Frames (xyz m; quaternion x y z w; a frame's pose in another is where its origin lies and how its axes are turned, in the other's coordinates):
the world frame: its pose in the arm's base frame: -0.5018 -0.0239 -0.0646 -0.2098 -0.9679 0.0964 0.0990
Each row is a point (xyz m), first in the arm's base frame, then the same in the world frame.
Working: the arm's base frame: its pose in the world frame: -0.4279 0.2008 -0.1821 0.2098 0.9679 -0.0964 0.0990

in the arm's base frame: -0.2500 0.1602 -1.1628
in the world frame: -0.3125 0.5125 0.9711
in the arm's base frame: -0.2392 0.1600 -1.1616
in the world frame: -0.3220 0.5162 0.9675
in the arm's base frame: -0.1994 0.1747 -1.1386
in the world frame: -0.3478 0.5395 0.9340
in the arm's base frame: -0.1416 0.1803 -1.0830
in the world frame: -0.3886 0.5542 0.8663
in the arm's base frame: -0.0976 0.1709 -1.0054
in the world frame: -0.4201 0.5451 0.7828
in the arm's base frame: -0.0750 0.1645 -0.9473
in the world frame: -0.4342 0.5349 0.7226
